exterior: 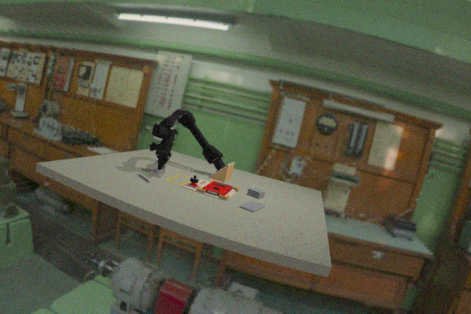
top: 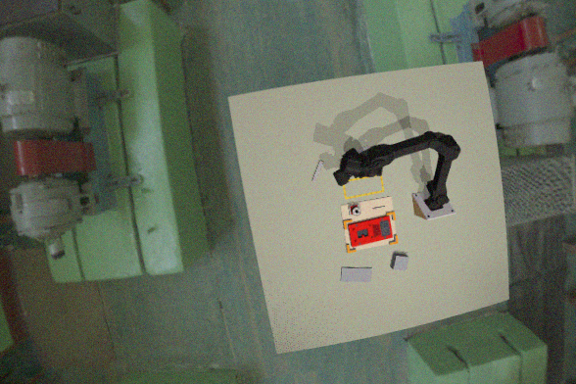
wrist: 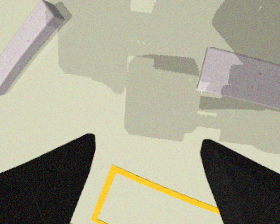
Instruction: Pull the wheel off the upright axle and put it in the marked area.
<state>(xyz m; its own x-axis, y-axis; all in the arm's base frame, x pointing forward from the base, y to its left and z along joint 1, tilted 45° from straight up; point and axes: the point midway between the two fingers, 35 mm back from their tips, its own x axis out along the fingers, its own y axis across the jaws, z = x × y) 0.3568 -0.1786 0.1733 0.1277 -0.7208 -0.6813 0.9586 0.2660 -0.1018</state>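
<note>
Right now the small wheel is 20 cm to the left of my gripper tip. The rest, counted from my gripper tip: small block: 17 cm behind, 50 cm to the left, 2 cm below.
</note>
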